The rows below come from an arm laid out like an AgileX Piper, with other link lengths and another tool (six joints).
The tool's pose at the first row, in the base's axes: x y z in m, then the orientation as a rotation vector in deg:
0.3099 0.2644 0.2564 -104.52 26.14 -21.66
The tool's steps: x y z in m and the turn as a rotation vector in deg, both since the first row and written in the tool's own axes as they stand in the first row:
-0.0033 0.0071 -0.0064 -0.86 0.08 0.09
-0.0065 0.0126 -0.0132 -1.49 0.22 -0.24
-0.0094 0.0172 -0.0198 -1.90 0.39 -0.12
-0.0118 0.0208 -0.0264 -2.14 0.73 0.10
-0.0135 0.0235 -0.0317 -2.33 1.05 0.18
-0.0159 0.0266 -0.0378 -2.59 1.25 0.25
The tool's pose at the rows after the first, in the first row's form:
0.3031 0.2588 0.2514 -105.32 26.50 -21.53
0.2965 0.2533 0.2480 -106.01 26.47 -21.78
0.2903 0.2480 0.2454 -106.35 26.80 -21.79
0.2846 0.2427 0.2438 -106.48 27.30 -21.91
0.2803 0.2384 0.2427 -106.60 27.65 -22.12
0.2749 0.2337 0.2414 -106.81 27.92 -22.22

